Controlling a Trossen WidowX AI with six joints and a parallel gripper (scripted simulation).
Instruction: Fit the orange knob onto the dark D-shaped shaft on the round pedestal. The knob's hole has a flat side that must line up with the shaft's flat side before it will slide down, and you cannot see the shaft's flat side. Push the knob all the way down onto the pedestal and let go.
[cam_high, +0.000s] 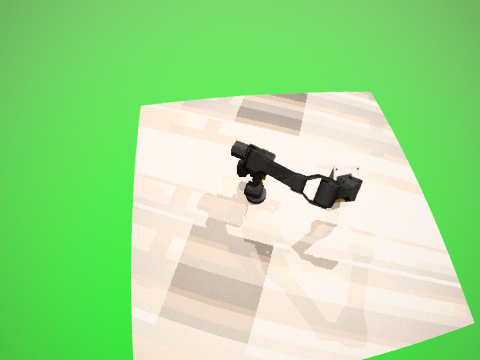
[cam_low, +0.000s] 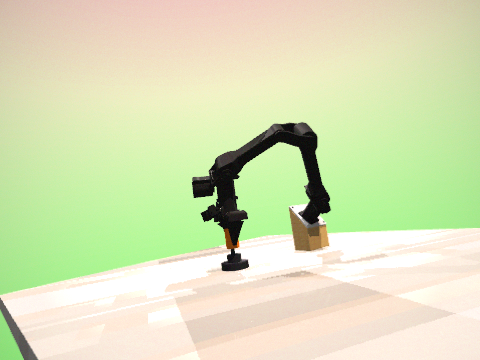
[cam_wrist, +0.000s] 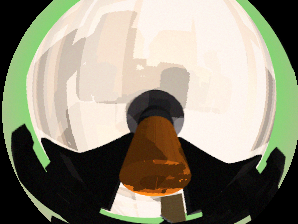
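Now: gripper tip 2 cm below the orange knob. Also, from my gripper tip: dark round pedestal: 4 cm below.
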